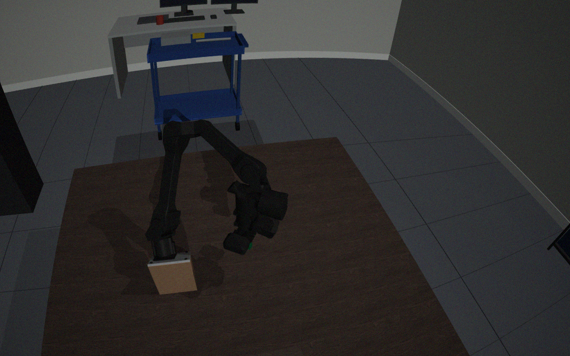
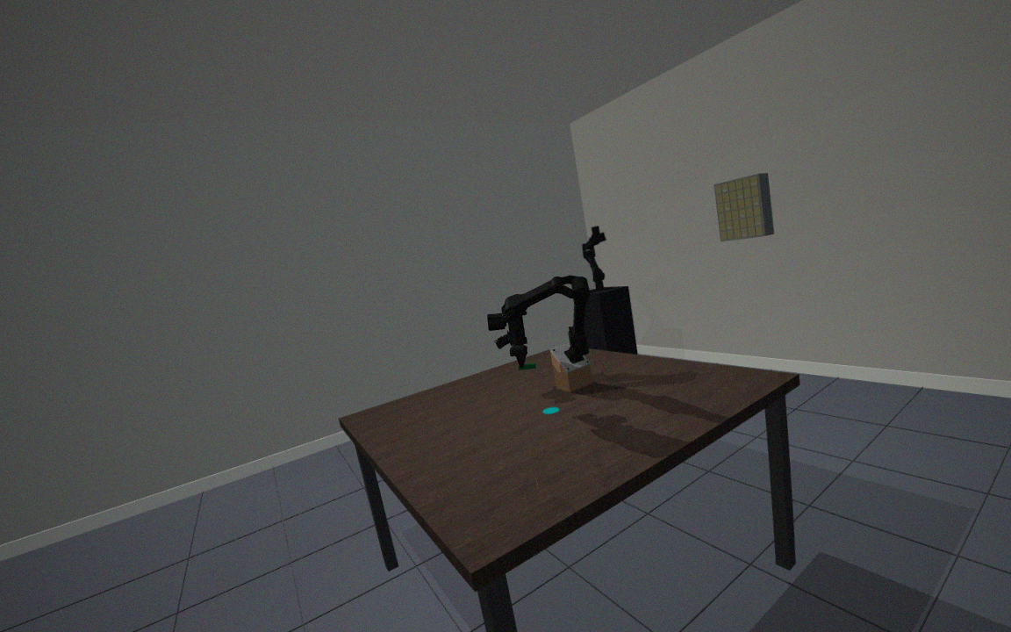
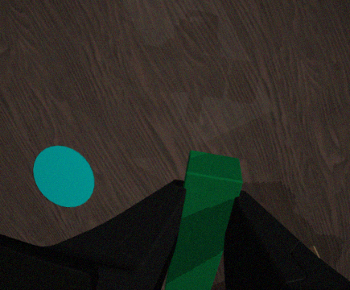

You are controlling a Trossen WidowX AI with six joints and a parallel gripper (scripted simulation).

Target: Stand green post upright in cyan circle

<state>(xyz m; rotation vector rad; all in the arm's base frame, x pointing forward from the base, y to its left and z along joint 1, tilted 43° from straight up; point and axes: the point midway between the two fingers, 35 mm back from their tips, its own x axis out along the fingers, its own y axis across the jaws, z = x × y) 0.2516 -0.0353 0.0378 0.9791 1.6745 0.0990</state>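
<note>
Right now the cyan circle is 15 cm below my gripper tip, 14 cm to the left of it and 1 cm behind it. Also, from my gripper tip: green post (2 cm behind, 1 cm to the left).
</note>
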